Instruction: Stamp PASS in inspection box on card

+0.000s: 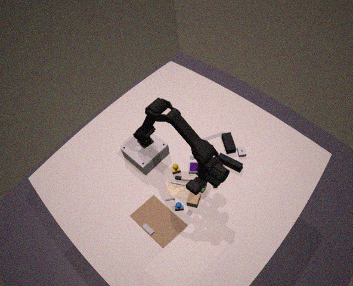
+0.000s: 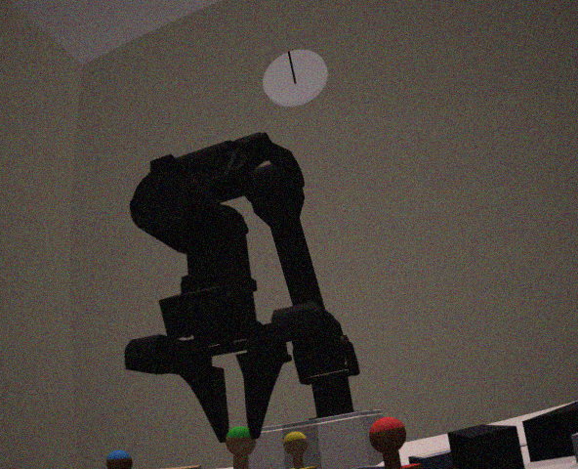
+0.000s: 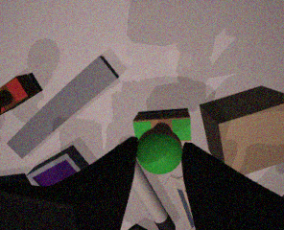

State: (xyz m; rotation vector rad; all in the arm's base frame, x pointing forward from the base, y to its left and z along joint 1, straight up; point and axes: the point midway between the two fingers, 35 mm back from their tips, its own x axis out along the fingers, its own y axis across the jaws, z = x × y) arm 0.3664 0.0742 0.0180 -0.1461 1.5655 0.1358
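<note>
My gripper tip is now 11 cm past the purple ink pad, 5 cm to the right of it and 6 cm above it. Also, from my gripper tip: grey bar (3 cm behind, 8 cm to the left, 6 cm below); wooden block (1 cm ahead, 8 cm to the right, 4 cm below); green stamp (3 cm below).
</note>
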